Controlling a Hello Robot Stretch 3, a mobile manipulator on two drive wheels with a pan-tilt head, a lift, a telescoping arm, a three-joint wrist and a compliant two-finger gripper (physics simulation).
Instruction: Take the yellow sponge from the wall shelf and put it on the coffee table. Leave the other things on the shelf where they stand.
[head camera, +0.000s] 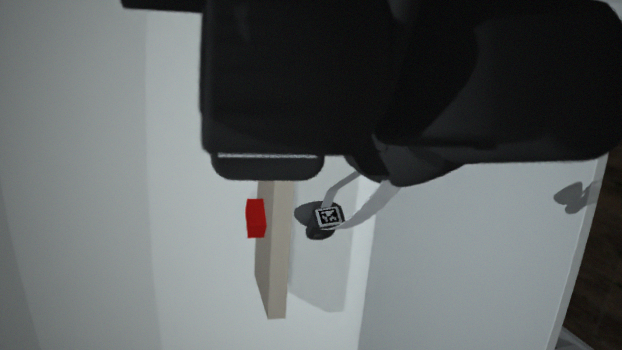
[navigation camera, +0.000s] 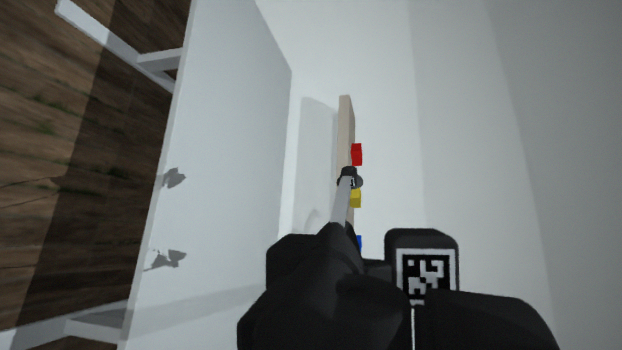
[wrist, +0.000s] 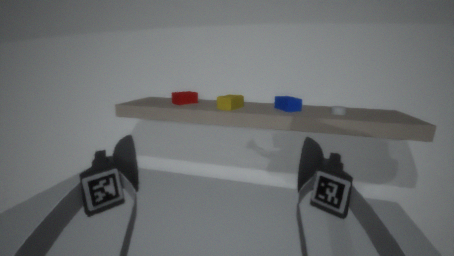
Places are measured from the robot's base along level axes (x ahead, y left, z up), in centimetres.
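Where they show: gripper, fingertip midpoint: (navigation camera: 351, 220) (wrist: 219, 155).
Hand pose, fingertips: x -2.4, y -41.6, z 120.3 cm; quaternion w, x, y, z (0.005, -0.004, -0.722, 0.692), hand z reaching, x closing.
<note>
Things, the pixels of their top centre, and the offset from my fingertips. Level surfaces: height alone.
- yellow sponge, top centre: (wrist: 230, 96) (navigation camera: 360, 196) dx -4.1, dy -70.3, dz -4.3 cm
- white coffee table, surface height: dz -48.3 cm
- red block, top centre: (head camera: 247, 218) (wrist: 184, 92) (navigation camera: 361, 154) dx +14.9, dy -80.7, dz -4.3 cm
- blue block, top centre: (wrist: 288, 97) (navigation camera: 360, 247) dx -25.8, dy -68.7, dz -4.3 cm
- small whitish object, top centre: (wrist: 338, 106) dx -42.3, dy -62.0, dz -6.4 cm
- Wooden floor, surface height: dz -120.3 cm
The yellow sponge (navigation camera: 355, 198) (wrist: 230, 102) lies on the wall shelf (head camera: 278, 280) (navigation camera: 344, 120) (wrist: 175, 116), between a red block and a blue block. In the head camera view the sponge does not show; the dark arm and wrist cover part of the shelf. My gripper (head camera: 322, 220) (navigation camera: 350, 178) (wrist: 219, 155) is open and empty. In the wrist view its fingers stand wide apart, in front of the shelf and lower in the picture than the sponge, apart from both. The white coffee table (head camera: 450, 250) (navigation camera: 225, 125) (wrist: 215, 215) lies below the shelf.
The red block (head camera: 256, 218) (navigation camera: 356, 154) (wrist: 184, 98) and blue block (navigation camera: 359, 243) (wrist: 288, 104) stand on either side of the sponge. A small whitish object (wrist: 338, 110) stands farther right on the shelf. A pale wall is behind the shelf. Wooden floor (navigation camera: 50, 150) lies beyond the table's edge.
</note>
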